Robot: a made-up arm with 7 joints.
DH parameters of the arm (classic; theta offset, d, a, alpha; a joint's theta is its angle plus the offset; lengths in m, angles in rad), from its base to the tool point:
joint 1: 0 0.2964 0 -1.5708
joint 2: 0 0 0 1.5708
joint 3: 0 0.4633 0.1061 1.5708
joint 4: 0 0 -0.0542 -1.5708
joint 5: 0 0.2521 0 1.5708
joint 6: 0 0 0.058 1.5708
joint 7: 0 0 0 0
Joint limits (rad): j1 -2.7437..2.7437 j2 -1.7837..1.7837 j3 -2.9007..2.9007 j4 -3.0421..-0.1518 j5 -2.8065..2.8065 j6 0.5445..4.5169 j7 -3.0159..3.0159
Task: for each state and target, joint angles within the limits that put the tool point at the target. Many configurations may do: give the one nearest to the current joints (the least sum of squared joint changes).
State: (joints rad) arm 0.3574 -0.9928 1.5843 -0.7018 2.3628 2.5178 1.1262
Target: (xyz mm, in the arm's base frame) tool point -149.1 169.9 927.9
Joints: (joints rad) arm 0.3980 -0.5841 0.7456 -1.2372 2.3689 2.8059 1.1262
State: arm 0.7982 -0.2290 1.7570 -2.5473 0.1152 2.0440 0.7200
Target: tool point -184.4 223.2 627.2
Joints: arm 0.8373 -0.5176 0.9760 -2.5220 0.1848 2.1195 0.7200
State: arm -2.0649 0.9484 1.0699 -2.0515 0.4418 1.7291 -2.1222
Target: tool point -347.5 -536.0 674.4
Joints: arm -2.6173 0.6628 0.9498 -1.1670 0.4228 1.8670 -2.1222
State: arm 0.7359 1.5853 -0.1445 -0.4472 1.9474 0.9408 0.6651
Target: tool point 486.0 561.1 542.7
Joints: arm 0.8391 1.0752 -0.1175 -0.3083 1.9748 0.9926 0.6651
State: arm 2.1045 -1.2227 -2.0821 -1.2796 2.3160 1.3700 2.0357
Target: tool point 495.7 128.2 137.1
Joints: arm 2.6285 -1.4895 -2.0700 -2.1074 2.3048 1.4720 2.0357
